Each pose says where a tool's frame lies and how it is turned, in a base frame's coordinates. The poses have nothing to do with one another.
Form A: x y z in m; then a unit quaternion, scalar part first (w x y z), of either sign.
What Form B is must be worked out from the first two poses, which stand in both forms.
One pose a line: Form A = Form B
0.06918, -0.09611, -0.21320, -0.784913, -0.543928, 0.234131, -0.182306 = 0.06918, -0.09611, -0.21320, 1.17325, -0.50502, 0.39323
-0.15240, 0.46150, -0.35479, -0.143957, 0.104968, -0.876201, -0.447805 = -0.15240, 0.46150, -0.35479, -0.30259, 2.52583, 1.29089
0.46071, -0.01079, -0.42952, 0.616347, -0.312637, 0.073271, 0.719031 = 0.46071, -0.01079, -0.42952, -0.71994, 0.16873, 1.65579
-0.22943, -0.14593, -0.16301, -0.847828, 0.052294, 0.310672, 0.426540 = -0.22943, -0.14593, -0.16301, -0.11024, -0.65491, -0.89917
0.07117, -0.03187, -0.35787, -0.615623, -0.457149, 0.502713, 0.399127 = 0.07117, -0.03187, -0.35787, 1.05304, -1.15799, -0.91938
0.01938, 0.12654, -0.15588, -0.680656, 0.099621, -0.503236, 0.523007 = 0.01938, 0.12654, -0.15588, -0.22359, 1.12948, -1.17385
